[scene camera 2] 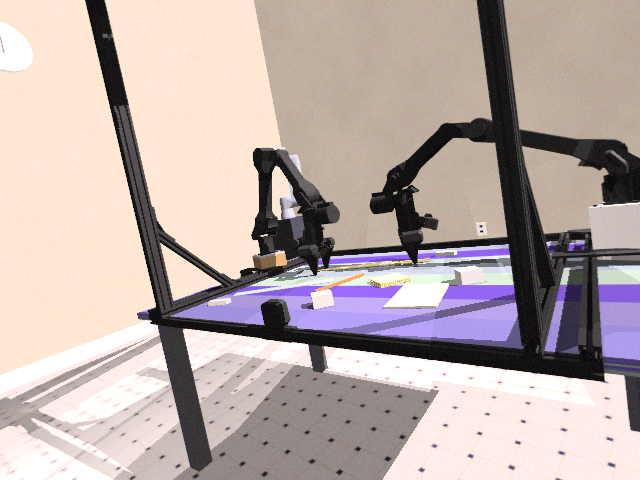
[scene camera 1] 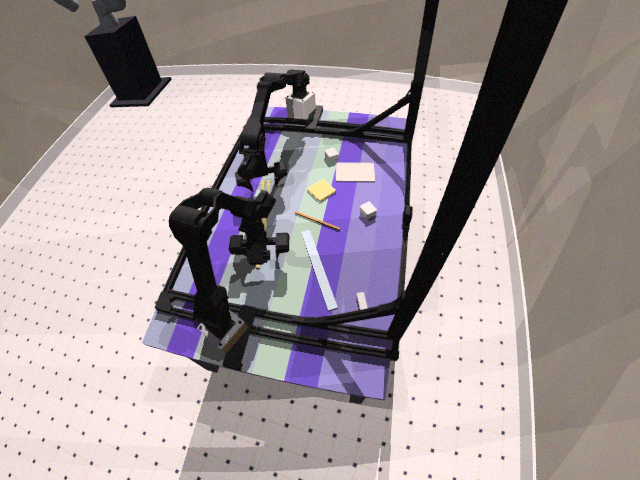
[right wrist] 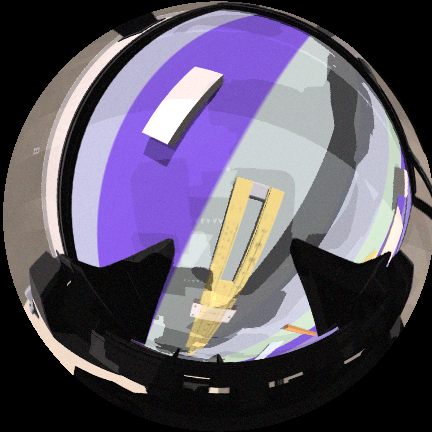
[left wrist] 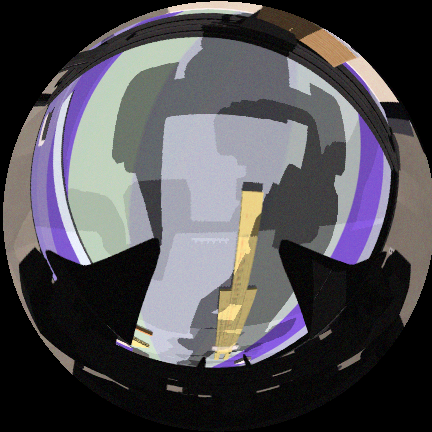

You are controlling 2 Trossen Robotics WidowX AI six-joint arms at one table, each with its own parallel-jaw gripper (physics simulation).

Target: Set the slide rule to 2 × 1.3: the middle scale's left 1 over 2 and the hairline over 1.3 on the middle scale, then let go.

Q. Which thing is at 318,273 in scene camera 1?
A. A pale ruler.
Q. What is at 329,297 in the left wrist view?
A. My left gripper.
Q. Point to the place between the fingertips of my right gripper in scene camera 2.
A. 414,260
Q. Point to a cream card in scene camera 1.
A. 357,172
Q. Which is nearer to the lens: the pale ruler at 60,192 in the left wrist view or the yellow slide rule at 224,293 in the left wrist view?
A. The yellow slide rule.
